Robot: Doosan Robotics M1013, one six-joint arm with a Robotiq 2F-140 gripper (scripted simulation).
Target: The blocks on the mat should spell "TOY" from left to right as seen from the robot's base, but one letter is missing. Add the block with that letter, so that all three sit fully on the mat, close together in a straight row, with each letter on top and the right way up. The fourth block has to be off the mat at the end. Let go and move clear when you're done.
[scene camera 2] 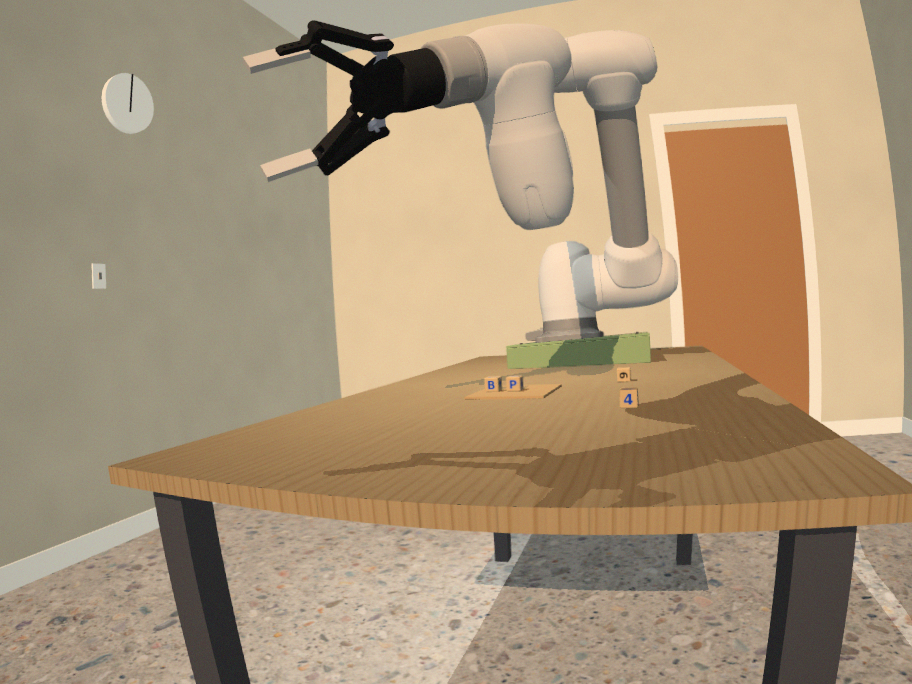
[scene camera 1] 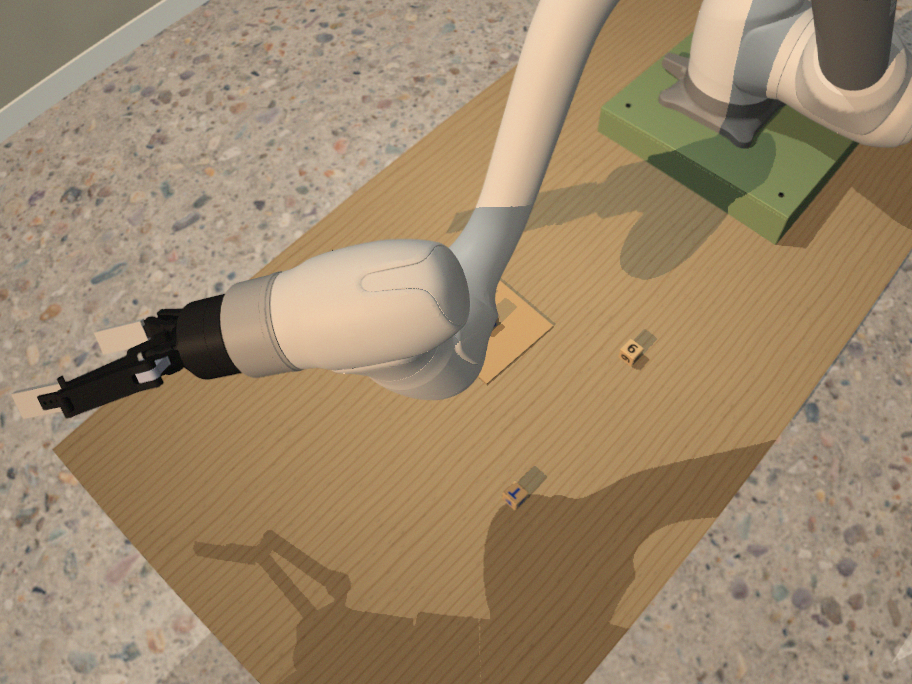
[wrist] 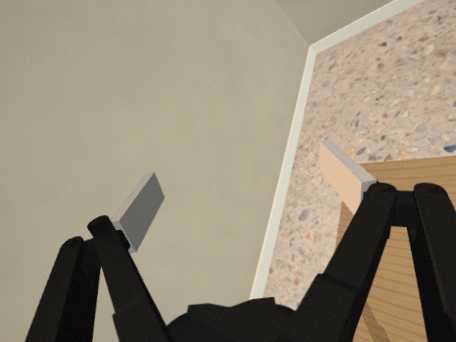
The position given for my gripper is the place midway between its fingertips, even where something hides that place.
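Note:
A mat [scene camera 1: 520, 326] is visible, and scene camera 2 shows the mat too [scene camera 2: 530, 391]; in the wrist view the mat is out of frame. My gripper [scene camera 2: 255, 123] is visible, with scene camera 1 showing the gripper [scene camera 1: 62, 371] and the wrist view likewise showing the gripper [wrist: 236, 171].

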